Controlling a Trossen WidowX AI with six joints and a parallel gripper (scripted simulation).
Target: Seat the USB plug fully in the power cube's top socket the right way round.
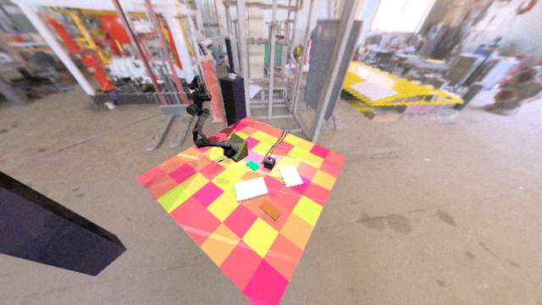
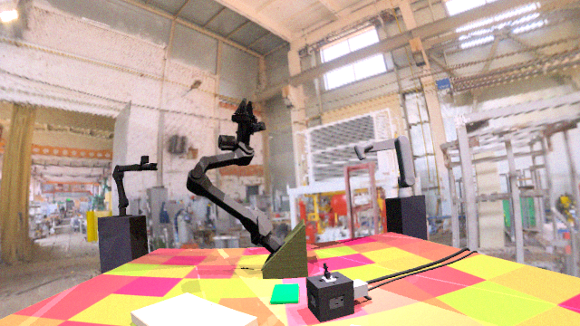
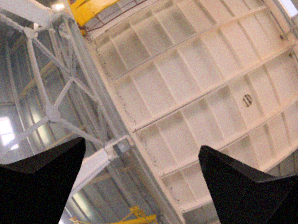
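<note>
The USB plug is 57 cm below my gripper tip, 47 cm ahead of it and 15 cm to the left of it. From my gripper tip the other things lie so: green flat block 66 cm below, 34 cm ahead, 7 cm to the left; brown flat piece 70 cm ahead, 66 cm below, 19 cm to the right; pale box 65 cm below, 48 cm ahead, 13 cm to the right.
</note>
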